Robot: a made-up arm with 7 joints. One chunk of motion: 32 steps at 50 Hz.
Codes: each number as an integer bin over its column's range. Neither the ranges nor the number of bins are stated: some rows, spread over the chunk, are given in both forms.
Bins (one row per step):
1: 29 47 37 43 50 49
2: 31 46 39 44 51 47
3: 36 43 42 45 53 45
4: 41 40 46 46 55 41
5: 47 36 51 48 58 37
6: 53 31 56 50 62 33
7: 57 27 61 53 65 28
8: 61 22 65 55 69 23
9: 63 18 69 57 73 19
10: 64 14 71 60 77 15
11: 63 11 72 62 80 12
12: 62 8 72 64 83 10
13: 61 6 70 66 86 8
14: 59 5 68 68 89 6
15: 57 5 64 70 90 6
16: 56 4 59 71 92 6
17: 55 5 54 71 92 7
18: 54 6 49 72 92 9
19: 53 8 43 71 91 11
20: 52 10 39 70 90 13
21: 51 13 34 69 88 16
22: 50 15 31 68 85 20
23: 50 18 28 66 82 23
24: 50 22 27 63 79 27
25: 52 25 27 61 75 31
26: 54 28 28 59 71 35
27: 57 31 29 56 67 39
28: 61 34 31 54 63 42
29: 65 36 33 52 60 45
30: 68 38 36 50 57 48
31: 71 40 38 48 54 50
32: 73 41 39 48 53 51
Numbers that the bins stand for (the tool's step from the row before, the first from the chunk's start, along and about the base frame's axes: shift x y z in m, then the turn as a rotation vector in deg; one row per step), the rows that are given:
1: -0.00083 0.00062 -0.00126 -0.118 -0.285 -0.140
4: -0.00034 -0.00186 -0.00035 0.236 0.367 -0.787
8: 0.00046 -0.00822 0.00157 1.300 2.191 -2.241
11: 0.00055 -0.01211 0.00227 2.127 3.624 -3.130
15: 0.00030 -0.01423 0.00146 3.073 4.927 -3.615
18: 0.00018 -0.01388 -0.00005 3.309 5.188 -3.373
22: 0.00002 -0.01070 -0.00187 2.836 4.276 -2.484
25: 0.00010 -0.00716 -0.00227 2.009 2.973 -1.595
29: 0.00063 -0.00327 -0.00167 0.945 1.018 -0.464
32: 0.00095 -0.00151 -0.00106 0.473 0.106 0.021
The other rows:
2: -0.00075 0.00026 -0.00106 0.000 -0.155 -0.302
3: -0.00055 -0.00080 -0.00076 0.118 0.106 -0.464
5: -0.00010 -0.00327 0.00015 0.473 0.758 -1.110
6: 0.00014 -0.00504 0.00066 0.709 1.279 -1.433
7: 0.00030 -0.00645 0.00116 1.064 1.670 -1.837
9: 0.00055 -0.00964 0.00197 1.536 2.712 -2.565
10: 0.00059 -0.01105 0.00217 1.891 3.233 -2.888
12: 0.00051 -0.01317 0.00227 2.364 4.015 -3.292
13: 0.00046 -0.01388 0.00207 2.600 4.406 -3.454
14: 0.00038 -0.01423 0.00187 2.836 4.797 -3.615
16: 0.00026 -0.01459 0.00096 3.191 5.188 -3.615
17: 0.00022 -0.01423 0.00045 3.191 5.188 -3.534
19: 0.00014 -0.01317 -0.00066 3.191 5.058 -3.211
20: 0.00010 -0.01246 -0.00106 3.073 4.927 -3.049
21: 0.00006 -0.01140 -0.00157 2.955 4.667 -2.807
23: 0.00002 -0.00964 -0.00217 2.600 3.885 -2.241
24: 0.00002 -0.00822 -0.00227 2.245 3.494 -1.918
26: 0.00018 -0.00610 -0.00217 1.773 2.452 -1.272
27: 0.00030 -0.00504 -0.00207 1.418 1.930 -0.948
28: 0.00046 -0.00398 -0.00187 1.182 1.409 -0.706
30: 0.00075 -0.00257 -0.00136 0.709 0.627 -0.221
31: 0.00087 -0.00186 -0.00116 0.473 0.236 -0.060

